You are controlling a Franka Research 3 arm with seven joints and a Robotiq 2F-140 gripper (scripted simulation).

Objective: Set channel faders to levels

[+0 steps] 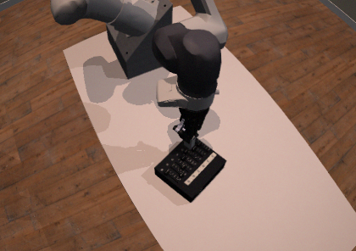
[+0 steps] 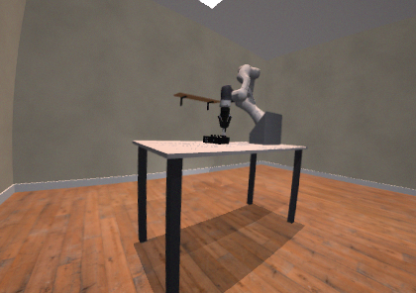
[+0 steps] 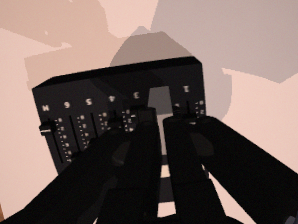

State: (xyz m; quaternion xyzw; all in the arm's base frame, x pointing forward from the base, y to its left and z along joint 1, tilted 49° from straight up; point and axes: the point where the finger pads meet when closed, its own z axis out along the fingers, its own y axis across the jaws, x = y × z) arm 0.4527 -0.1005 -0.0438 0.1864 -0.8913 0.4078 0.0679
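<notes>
Now: hand 5 cm short of the master fader, 10 cm to the left of it and 3 cm above it.
</notes>
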